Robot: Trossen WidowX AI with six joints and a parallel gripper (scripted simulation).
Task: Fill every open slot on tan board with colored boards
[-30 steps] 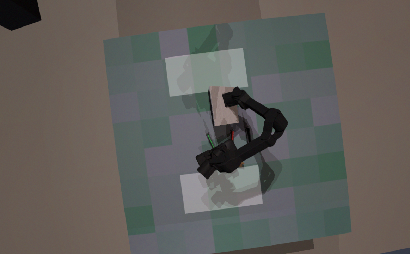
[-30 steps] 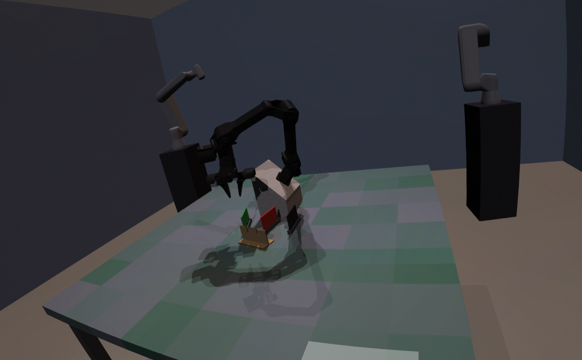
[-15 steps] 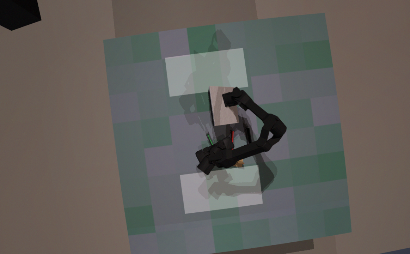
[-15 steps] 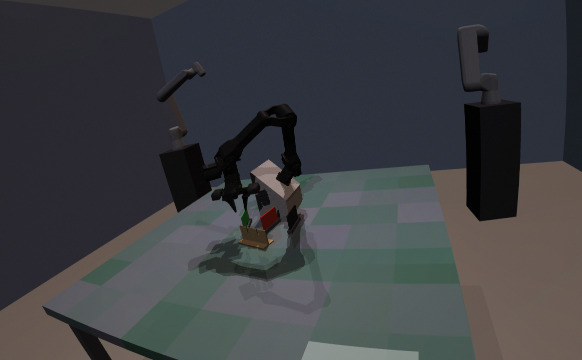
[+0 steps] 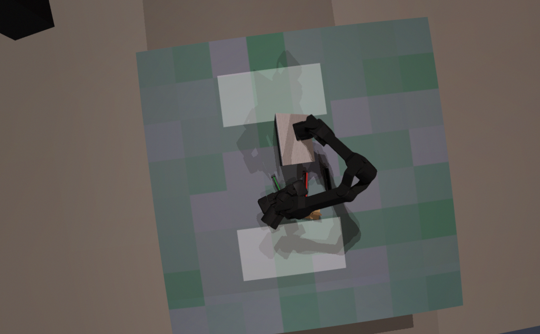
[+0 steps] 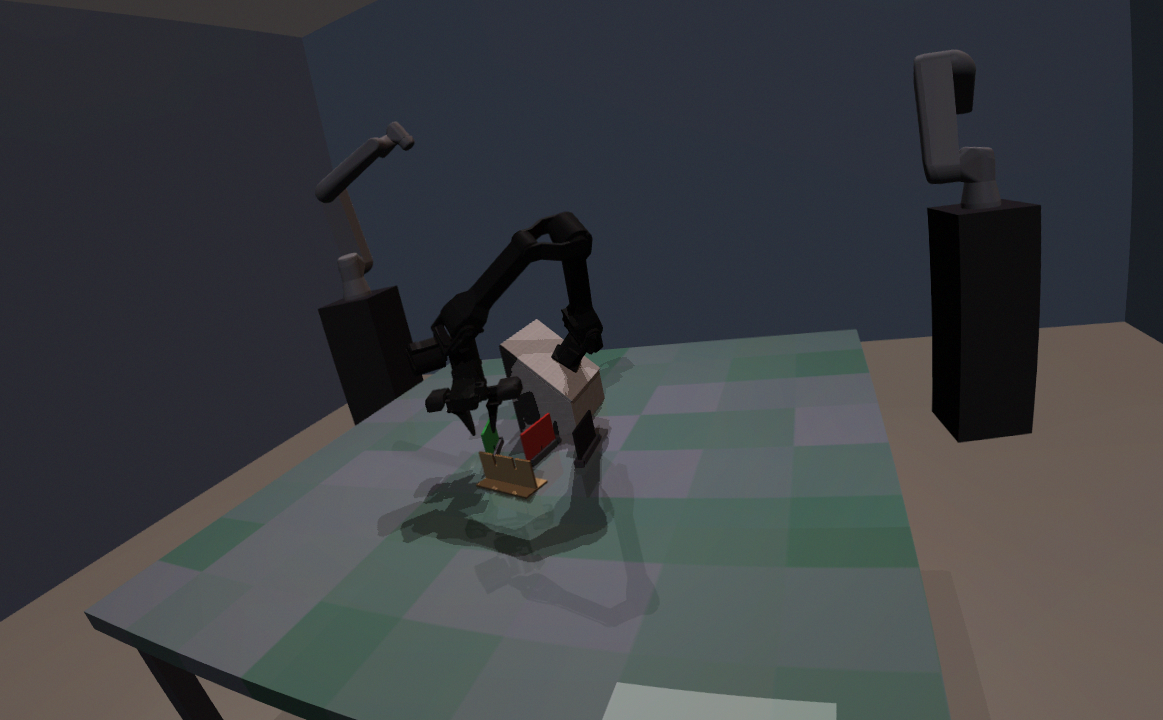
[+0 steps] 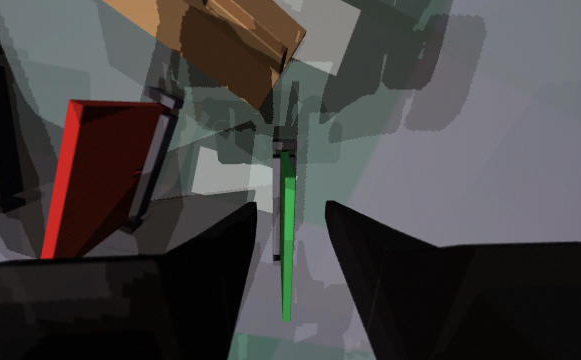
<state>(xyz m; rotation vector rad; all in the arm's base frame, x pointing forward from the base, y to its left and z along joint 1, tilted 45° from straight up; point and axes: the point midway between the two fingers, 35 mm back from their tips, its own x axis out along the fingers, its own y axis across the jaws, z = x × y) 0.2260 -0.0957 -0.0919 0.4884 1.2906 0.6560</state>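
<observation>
Now: gripper tip 3 cm past the green board and 3 cm above it. Round my gripper tip: red board 1 cm behind, 11 cm to the left, 3 cm below; tan board 10 cm ahead, 8 cm to the left, 4 cm below; black board 20 cm to the left, 3 cm below.
</observation>
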